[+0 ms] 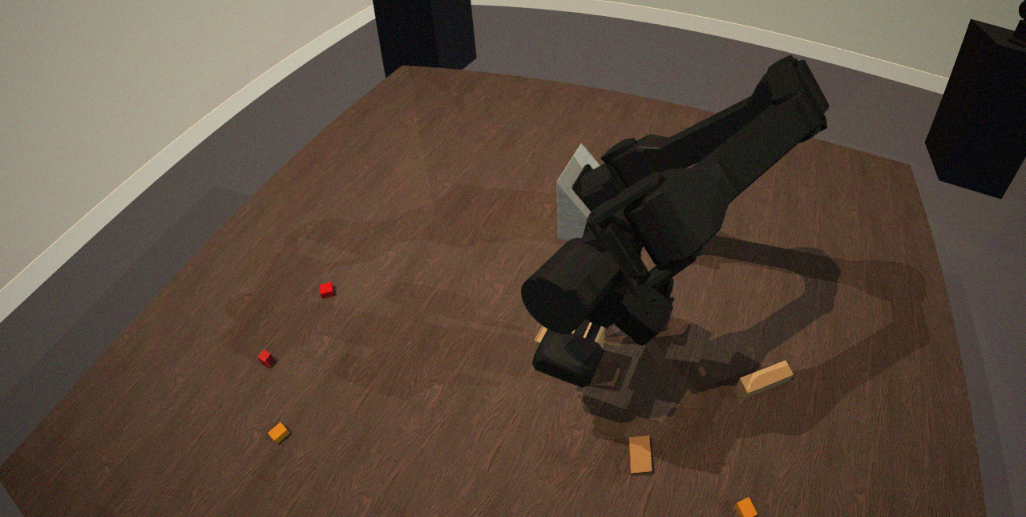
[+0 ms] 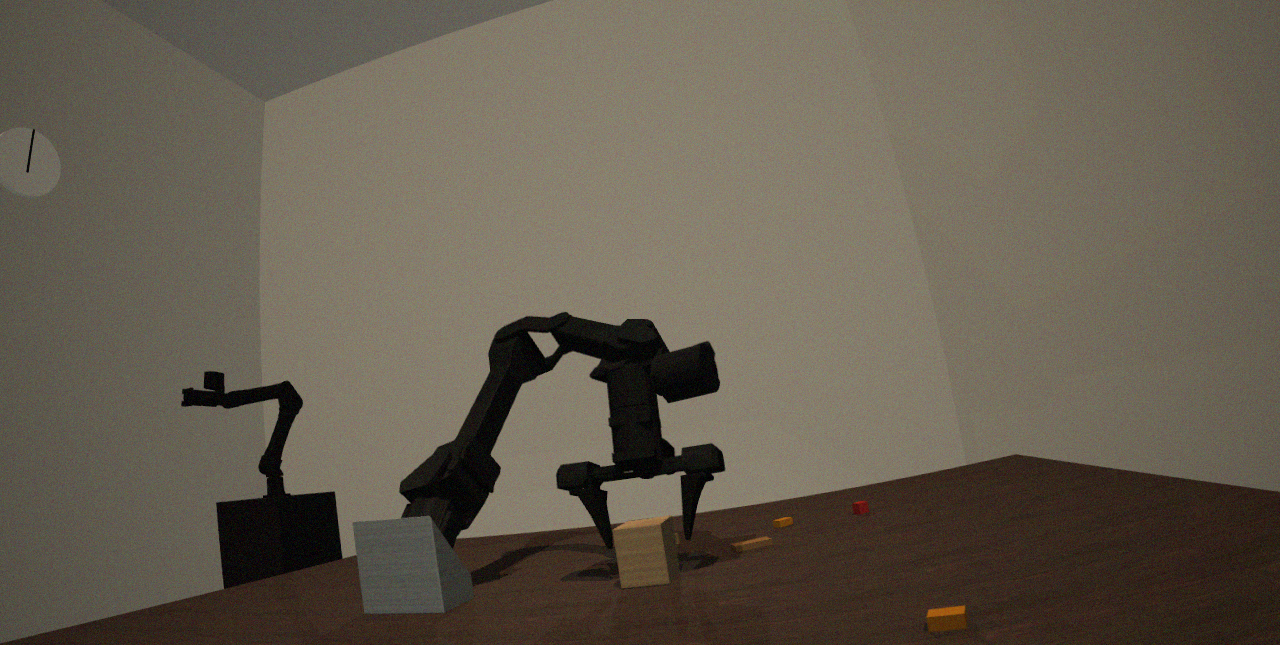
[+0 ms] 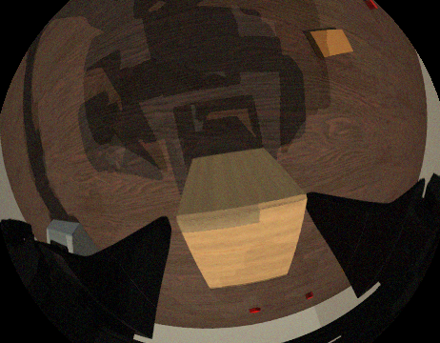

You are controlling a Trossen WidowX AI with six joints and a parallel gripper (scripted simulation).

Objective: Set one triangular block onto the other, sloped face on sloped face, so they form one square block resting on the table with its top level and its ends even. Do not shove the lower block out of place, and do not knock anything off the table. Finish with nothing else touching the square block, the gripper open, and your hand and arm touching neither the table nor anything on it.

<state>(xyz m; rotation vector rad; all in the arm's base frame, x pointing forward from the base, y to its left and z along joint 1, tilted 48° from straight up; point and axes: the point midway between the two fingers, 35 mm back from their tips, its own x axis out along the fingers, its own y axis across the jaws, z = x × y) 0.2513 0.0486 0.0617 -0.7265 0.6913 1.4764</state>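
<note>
Now: the tan triangular block 1 cm to the left of my gripper tip and 1 cm above it. Round my gripper tip: tan wooden triangular block: 3 cm to the right, 2 cm below; then tan plank: 5 cm behind, 25 cm to the left, 3 cm below.
</note>
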